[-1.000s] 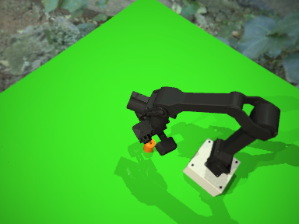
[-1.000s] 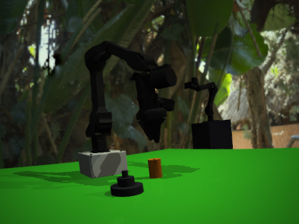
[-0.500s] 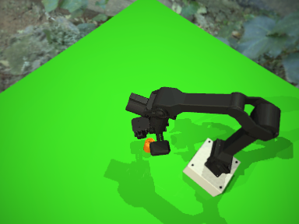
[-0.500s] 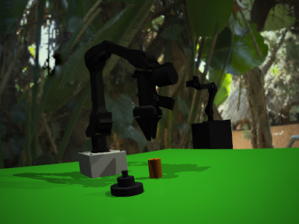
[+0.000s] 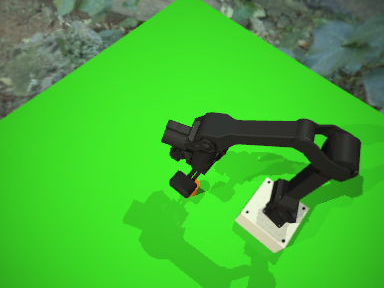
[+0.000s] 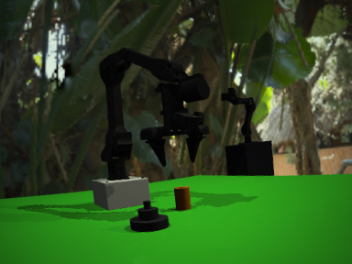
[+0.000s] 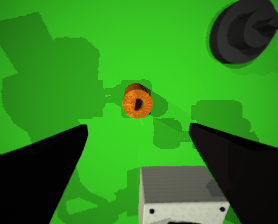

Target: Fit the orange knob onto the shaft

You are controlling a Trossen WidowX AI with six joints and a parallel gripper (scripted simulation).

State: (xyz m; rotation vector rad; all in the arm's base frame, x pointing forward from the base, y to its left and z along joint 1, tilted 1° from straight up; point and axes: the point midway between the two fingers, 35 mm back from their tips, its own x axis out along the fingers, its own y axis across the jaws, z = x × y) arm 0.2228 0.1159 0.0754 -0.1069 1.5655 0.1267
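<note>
My gripper tip is now 9 cm above the orange knob. From my gripper tip the other things lie so: pedestal (14 cm to the right, 12 cm ahead, 9 cm below).
</note>
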